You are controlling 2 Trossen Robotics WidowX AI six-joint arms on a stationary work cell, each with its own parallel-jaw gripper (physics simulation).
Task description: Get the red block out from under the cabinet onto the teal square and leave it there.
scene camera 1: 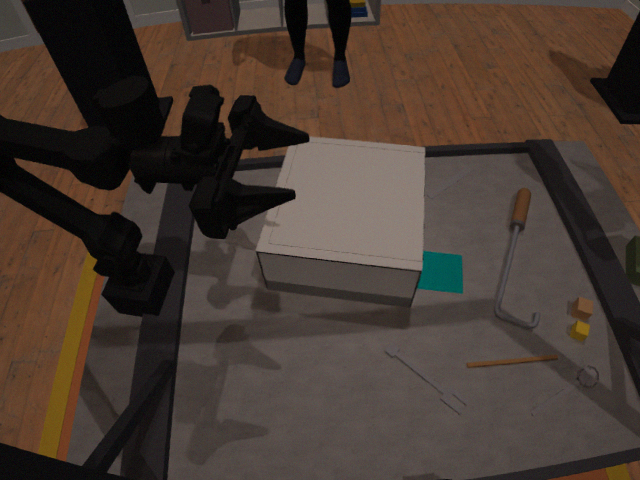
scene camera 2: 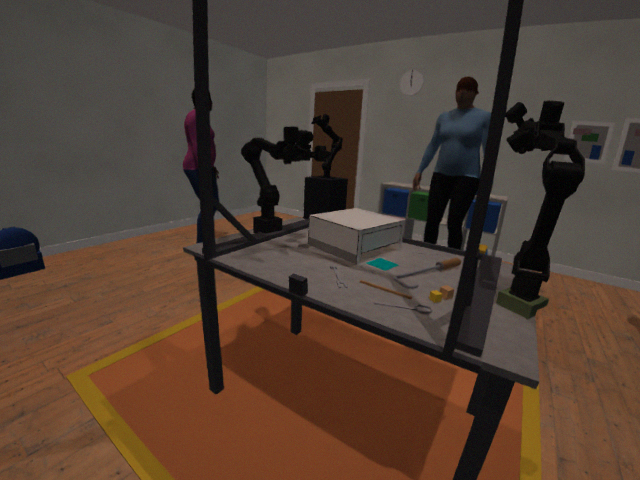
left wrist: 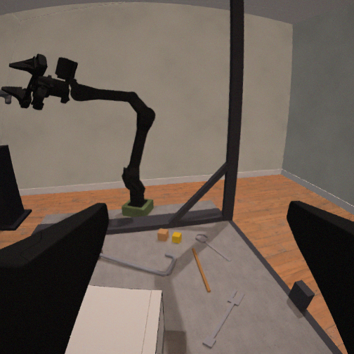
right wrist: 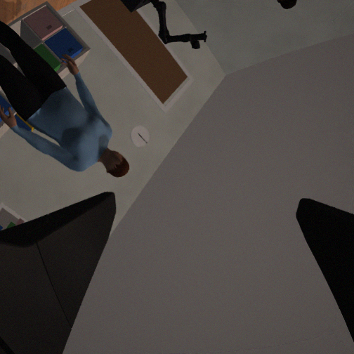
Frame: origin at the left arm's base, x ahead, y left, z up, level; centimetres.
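Seen in the pictures: left gripper, fingertip midpoint: (scene camera 1: 302, 164) (scene camera 2: 322, 153); right gripper, fingertip midpoint: (scene camera 2: 509, 123); left arm's base at its link origin: (scene camera 1: 133, 275) (scene camera 2: 267, 217); right arm's base at its link origin: (scene camera 2: 524, 295).
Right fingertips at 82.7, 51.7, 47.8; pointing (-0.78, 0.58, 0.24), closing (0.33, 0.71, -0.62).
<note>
Pixels of each thing's top centre, then the offset from my right fingertips to it, as dx, dy, dz. "spot": a spot on its surface instead.
- white cabinet at its top centre: (scene camera 1: 348, 193) (scene camera 2: 357, 217) -43.9, -32.2, -42.0
- teal square at a spot on its surface: (scene camera 1: 443, 272) (scene camera 2: 383, 264) spot: -23.7, -39.1, -55.5
- orange block at its top centre: (scene camera 1: 585, 305) (scene camera 2: 447, 288) +4.0, -45.5, -52.6
- yellow block at its top centre: (scene camera 1: 582, 328) (scene camera 2: 436, 292) +2.8, -50.2, -53.1
- wooden stick at its top centre: (scene camera 1: 513, 360) (scene camera 2: 384, 288) -10.9, -56.9, -54.9
- thin forked tool at its top centre: (scene camera 1: 425, 376) (scene camera 2: 337, 274) -27.1, -61.2, -54.7
The white cabinet (scene camera 1: 351, 201) (scene camera 2: 333, 232) (left wrist: 115, 320) stands on the table, with a framed recess or panel on its right side in scene camera 2. The teal square (scene camera 1: 443, 272) (scene camera 2: 382, 264) lies flat beside it. The red block does not show in any view. A hook tool (scene camera 1: 522, 206) (scene camera 2: 448, 264) (left wrist: 135, 265) with a wooden handle lies to the right of the square in scene camera 1. My left gripper (scene camera 1: 301, 166) (left wrist: 200, 211) is open and empty, above the cabinet's left edge in scene camera 1. My right gripper (left wrist: 7, 77) (right wrist: 210, 205) is open and empty, raised high.
An orange block (scene camera 1: 582, 308) (scene camera 2: 447, 292) (left wrist: 163, 234) and a yellow block (scene camera 1: 579, 330) (scene camera 2: 435, 296) (left wrist: 176, 237) sit close together. A wooden stick (scene camera 1: 511, 361) (left wrist: 201, 270) and a thin forked tool (scene camera 1: 421, 374) (left wrist: 222, 320) lie nearby. Dark posts (scene camera 2: 202, 129) rise from the table frame.
</note>
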